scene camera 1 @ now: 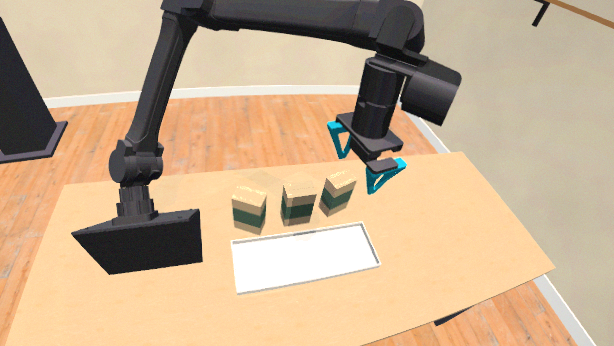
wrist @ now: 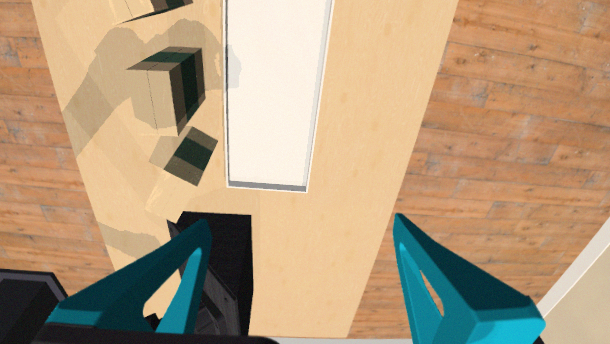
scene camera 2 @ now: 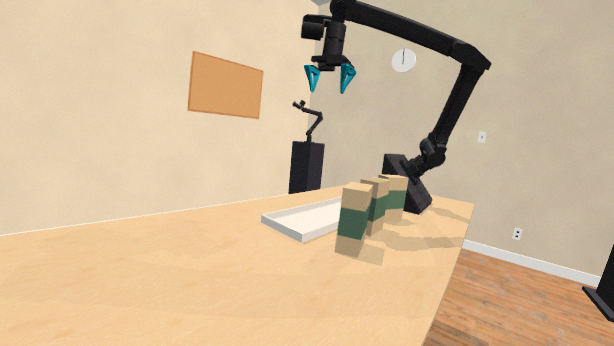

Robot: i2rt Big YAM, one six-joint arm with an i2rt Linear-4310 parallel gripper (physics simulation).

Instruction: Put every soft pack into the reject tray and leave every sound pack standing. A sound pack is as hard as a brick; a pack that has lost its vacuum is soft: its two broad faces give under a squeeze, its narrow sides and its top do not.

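Pixels of known places: gripper, between the fingertips: (scene camera 1: pixel 355 175) (wrist: pixel 299 225) (scene camera 2: pixel 326 92); arm's base, origin of its link: (scene camera 1: pixel 137 220) (wrist: pixel 211 309) (scene camera 2: pixel 408 172).
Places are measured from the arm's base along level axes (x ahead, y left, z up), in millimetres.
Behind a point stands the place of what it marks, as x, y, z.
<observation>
Three tan packs with dark green bands stand upright in a row on the table behind the white tray (scene camera 1: pixel 305 260) @[407, -133, -129] (scene camera 2: pixel 300 220) @[516, -150, -129] (wrist: pixel 272 100) @[379, -120, -129]. The left pack (scene camera 1: pixel 249 216) @[277, -9, -47] (scene camera 2: pixel 396 198) @[294, 41, -57] (wrist: pixel 192 156) @[316, -3, -52] is nearest the arm's base. The middle pack (scene camera 1: pixel 298 209) @[414, -14, -49] (scene camera 2: pixel 378 207) @[440, 37, -58] (wrist: pixel 187 87) @[424, -13, -47] stands beside it. The right pack (scene camera 1: pixel 338 197) @[541, -3, -41] (scene camera 2: pixel 354 220) @[591, 44, -53] (wrist: pixel 171 4) @[525, -8, -45] is turned at an angle and cut by the top edge of the wrist view. No dent shows on any pack. My gripper (scene camera 1: pixel 356 175) @[442, -157, 233] (scene camera 2: pixel 327 92) @[442, -157, 233] (wrist: pixel 299 225) @[442, -157, 233] is open and empty, high above the table and the packs.
The arm's black base plate (scene camera 1: pixel 155 247) @[39, -70, -23] (scene camera 2: pixel 420 197) @[52, 75, -85] stands on the table (scene camera 1: pixel 450 240) @[904, -202, -132] (scene camera 2: pixel 165 280) @[894, -106, -132], left of the packs in scene camera 1. The packs stand close to the tray's long rim. A dark pedestal (scene camera 2: pixel 306 167) with a small arm stands beyond the table.
</observation>
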